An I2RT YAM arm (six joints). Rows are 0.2 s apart.
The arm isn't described. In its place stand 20 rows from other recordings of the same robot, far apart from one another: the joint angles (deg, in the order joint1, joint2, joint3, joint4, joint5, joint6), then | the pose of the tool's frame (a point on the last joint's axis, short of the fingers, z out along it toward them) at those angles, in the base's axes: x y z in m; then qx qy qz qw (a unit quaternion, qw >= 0).
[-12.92 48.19 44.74 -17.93 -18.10 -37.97] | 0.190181, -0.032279, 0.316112, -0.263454, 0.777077, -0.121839, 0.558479
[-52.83 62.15 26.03 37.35 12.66 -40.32] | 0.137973, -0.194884, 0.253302, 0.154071, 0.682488, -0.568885, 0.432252
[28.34 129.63 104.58 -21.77 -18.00 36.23] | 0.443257, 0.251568, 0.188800, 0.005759, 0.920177, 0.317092, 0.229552
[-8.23 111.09 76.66 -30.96 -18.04 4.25] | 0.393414, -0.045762, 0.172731, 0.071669, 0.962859, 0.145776, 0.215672
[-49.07 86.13 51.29 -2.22 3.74 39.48] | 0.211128, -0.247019, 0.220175, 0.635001, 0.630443, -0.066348, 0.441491
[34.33 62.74 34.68 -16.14 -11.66 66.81] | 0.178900, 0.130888, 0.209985, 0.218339, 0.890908, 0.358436, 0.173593
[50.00 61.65 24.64 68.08 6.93 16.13] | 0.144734, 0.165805, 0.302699, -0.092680, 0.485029, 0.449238, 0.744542
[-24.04 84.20 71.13 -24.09 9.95 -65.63] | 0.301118, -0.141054, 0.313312, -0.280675, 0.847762, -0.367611, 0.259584
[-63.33 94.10 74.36 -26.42 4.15 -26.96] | 0.161794, -0.327851, 0.271566, 0.302176, 0.876574, -0.288156, 0.239318
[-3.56 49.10 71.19 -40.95 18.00 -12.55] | 0.152686, -0.020521, 0.425912, 0.027754, 0.808052, -0.206495, 0.551037
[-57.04 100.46 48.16 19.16 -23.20 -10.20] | 0.204682, -0.289887, 0.157614, 0.254551, 0.828519, -0.110966, 0.486258
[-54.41 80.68 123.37 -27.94 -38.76 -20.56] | 0.143281, -0.161909, 0.610143, -0.083779, 0.627467, -0.293929, 0.716151
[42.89 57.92 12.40 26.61 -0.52 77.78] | 0.144805, 0.134955, 0.168906, 0.241408, 0.777018, 0.506970, 0.284511
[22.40 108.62 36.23 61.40 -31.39 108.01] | 0.305501, 0.145975, 0.128416, 0.378482, 0.661906, 0.643502, 0.067354
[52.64 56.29 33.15 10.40 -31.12 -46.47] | 0.121457, 0.189411, 0.268965, -0.681359, 0.360756, 0.241616, 0.589259
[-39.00 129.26 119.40 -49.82 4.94 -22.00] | 0.381971, -0.313259, 0.240577, 0.153680, 0.952045, -0.168447, 0.204008
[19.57 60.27 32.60 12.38 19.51 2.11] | 0.227923, 0.068407, 0.253755, -0.017289, 0.789926, -0.019819, 0.612638
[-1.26 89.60 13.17 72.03 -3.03 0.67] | 0.243176, -0.003466, 0.145008, -0.005608, 0.733672, 0.015902, 0.679295
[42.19 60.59 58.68 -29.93 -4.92 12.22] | 0.168524, 0.156876, 0.337530, -0.245915, 0.838050, 0.255358, 0.414716
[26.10 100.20 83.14 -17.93 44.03 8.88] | 0.370244, 0.153828, 0.301702, 0.048060, 0.838947, -0.188433, 0.508282
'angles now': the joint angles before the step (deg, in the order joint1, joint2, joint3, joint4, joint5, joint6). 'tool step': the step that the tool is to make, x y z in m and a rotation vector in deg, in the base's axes. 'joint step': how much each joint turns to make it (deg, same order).
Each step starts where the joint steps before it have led.
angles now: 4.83, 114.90, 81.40, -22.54, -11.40, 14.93
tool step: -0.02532, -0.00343, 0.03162, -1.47, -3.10, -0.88
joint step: -0.02, -8.15, -4.51, -0.73, 1.91, -0.30
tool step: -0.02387, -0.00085, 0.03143, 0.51, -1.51, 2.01
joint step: 0.04, -6.94, -1.70, -3.94, -1.51, -1.36
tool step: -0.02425, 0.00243, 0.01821, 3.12, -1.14, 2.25
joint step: 0.38, -6.10, -3.17, -1.42, -3.52, 0.44
